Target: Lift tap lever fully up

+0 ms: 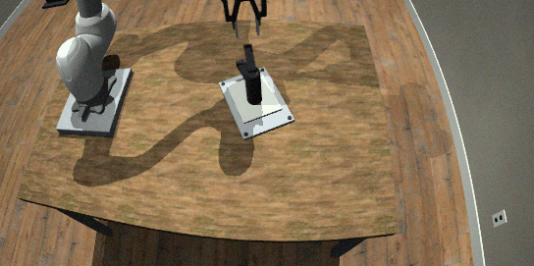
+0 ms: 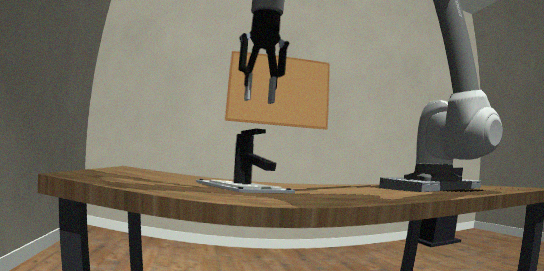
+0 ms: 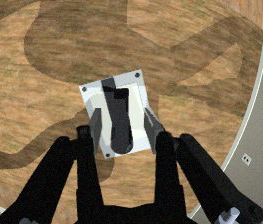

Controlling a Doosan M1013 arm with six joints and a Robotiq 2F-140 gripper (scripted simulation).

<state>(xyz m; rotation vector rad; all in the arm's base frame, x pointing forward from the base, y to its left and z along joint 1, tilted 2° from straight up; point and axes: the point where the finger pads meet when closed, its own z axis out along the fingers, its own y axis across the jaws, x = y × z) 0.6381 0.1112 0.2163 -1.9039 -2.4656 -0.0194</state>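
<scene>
My hand is 10 cm above the lever, 3 cm to the left of it and 1 cm short of it. Round my hand: black tap (16 cm below, 6 cm to the right, 1 cm ahead).
</scene>
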